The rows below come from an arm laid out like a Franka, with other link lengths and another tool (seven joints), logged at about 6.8 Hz.
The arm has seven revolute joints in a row. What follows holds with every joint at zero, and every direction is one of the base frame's. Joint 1 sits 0.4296 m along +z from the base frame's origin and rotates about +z. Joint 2 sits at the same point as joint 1 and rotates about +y. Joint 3 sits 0.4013 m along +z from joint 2 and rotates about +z. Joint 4 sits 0.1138 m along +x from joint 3 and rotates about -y. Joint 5 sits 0.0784 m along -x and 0.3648 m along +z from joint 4 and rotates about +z. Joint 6 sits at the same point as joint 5 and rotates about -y. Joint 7 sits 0.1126 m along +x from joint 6 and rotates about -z. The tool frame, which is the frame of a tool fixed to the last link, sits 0.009 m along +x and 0.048 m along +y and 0.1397 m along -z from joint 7; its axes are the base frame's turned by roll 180, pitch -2.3 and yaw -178.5 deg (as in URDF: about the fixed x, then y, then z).
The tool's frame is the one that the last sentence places.
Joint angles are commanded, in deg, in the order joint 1, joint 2, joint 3, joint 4, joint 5, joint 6, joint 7. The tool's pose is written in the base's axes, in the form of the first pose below.
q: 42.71, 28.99, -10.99, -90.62, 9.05, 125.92, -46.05
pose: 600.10, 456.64, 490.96, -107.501, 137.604, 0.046
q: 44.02, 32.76, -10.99, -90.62, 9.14, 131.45, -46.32
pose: 602.17, 477.79, 450.97, -108.065, 134.954, -1.606
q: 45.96, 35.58, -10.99, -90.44, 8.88, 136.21, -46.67
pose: 595.18, 503.51, 423.13, -109.518, 131.045, -3.229
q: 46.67, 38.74, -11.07, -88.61, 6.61, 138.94, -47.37
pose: 599.00, 517.02, 398.39, -112.158, 127.062, -6.970
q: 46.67, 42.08, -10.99, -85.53, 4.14, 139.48, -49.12
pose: 606.76, 524.95, 375.74, -116.318, 123.034, -10.634
